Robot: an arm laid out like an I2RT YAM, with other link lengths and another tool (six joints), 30 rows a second.
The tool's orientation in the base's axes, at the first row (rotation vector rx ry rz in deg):
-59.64, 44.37, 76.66
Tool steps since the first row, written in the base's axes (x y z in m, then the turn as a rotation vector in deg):
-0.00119, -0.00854, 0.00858, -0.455, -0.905, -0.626
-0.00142, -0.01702, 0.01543, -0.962, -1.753, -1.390
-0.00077, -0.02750, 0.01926, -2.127, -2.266, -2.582
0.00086, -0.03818, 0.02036, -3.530, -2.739, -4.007
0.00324, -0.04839, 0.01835, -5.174, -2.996, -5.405
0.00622, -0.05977, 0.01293, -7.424, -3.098, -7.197
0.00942, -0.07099, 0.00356, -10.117, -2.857, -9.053
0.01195, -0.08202, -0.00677, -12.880, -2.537, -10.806
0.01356, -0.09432, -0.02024, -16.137, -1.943, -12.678
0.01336, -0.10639, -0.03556, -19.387, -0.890, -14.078
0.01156, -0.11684, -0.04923, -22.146, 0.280, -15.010
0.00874, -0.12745, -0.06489, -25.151, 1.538, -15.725
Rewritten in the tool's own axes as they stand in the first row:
-0.01130, 0.00045, -0.00449, 0.170, 0.603, -1.013
-0.02088, 0.00021, -0.00968, 0.482, 1.274, -2.019
-0.02838, -0.00031, -0.01795, 1.241, 2.636, -2.799
-0.03335, -0.00138, -0.02755, 2.201, 4.266, -3.602
-0.03520, -0.00275, -0.03797, 3.194, 6.115, -4.168
-0.03433, -0.00412, -0.05082, 4.538, 8.610, -4.667
-0.02975, -0.00513, -0.06504, 6.024, 11.529, -4.822
-0.02430, -0.00534, -0.07935, 7.439, 14.497, -4.858
-0.01657, -0.00409, -0.09591, 9.012, 17.952, -4.627
-0.00727, -0.00079, -0.11273, 10.333, 21.299, -3.799
0.00097, 0.00373, -0.12726, 11.328, 24.083, -2.745
0.01085, 0.00957, -0.14255, 12.129, 27.071, -1.500

